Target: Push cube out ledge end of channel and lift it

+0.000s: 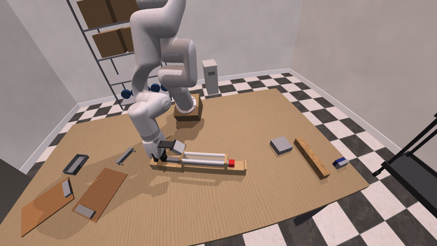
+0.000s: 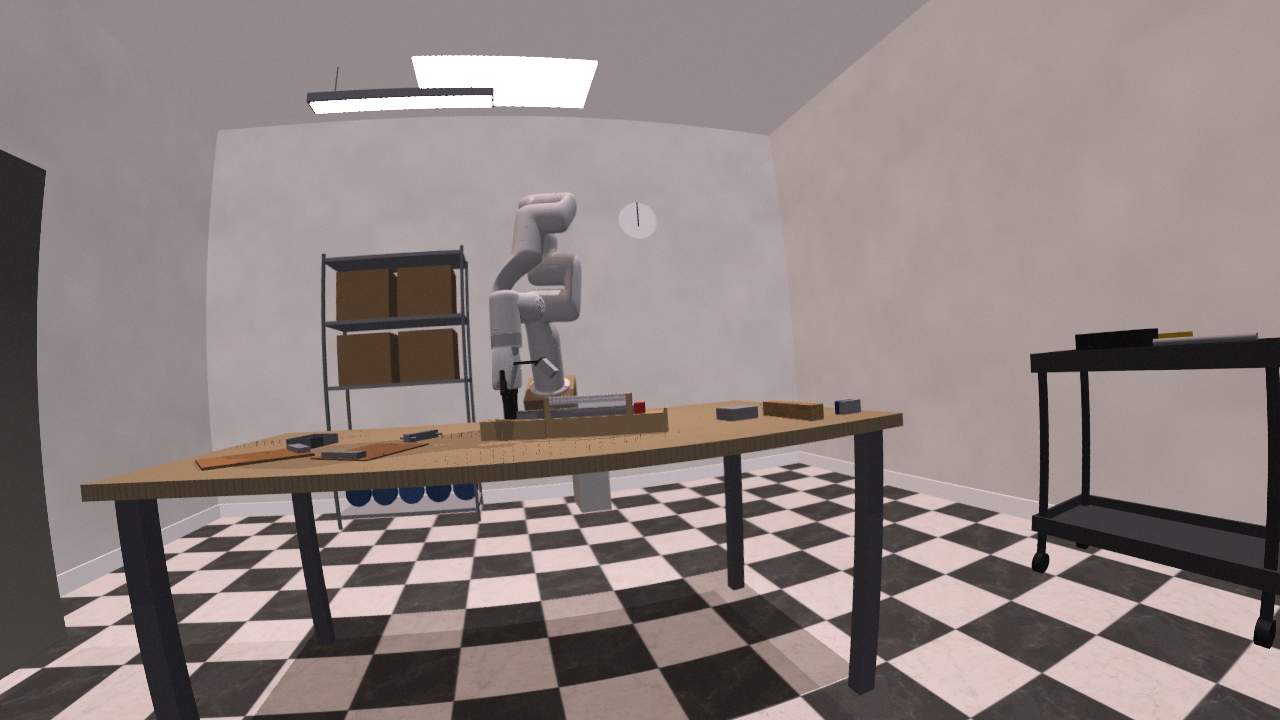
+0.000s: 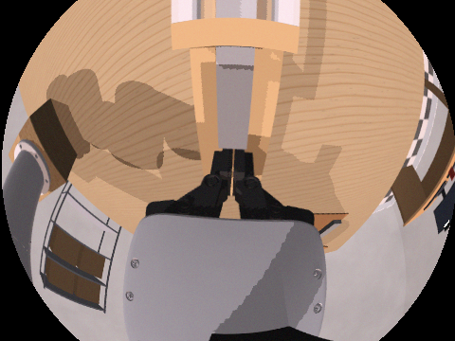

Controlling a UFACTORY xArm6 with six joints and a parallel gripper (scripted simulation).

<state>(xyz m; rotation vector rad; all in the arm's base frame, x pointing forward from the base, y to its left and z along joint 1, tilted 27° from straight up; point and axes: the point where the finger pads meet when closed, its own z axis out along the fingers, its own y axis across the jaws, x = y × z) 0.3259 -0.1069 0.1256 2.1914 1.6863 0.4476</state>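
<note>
Now: hand 8 cm short of the red cube, 30 cm to the right of it and 1 cm above it. Round my hand: channel: 5 cm ahead, 18 cm to the left, 1 cm below; grey handle piece: 10 cm behind, 25 cm to the right, 6 cm below; grey tray: 9 cm behind, 54 cm to the right, 6 cm below.
</note>
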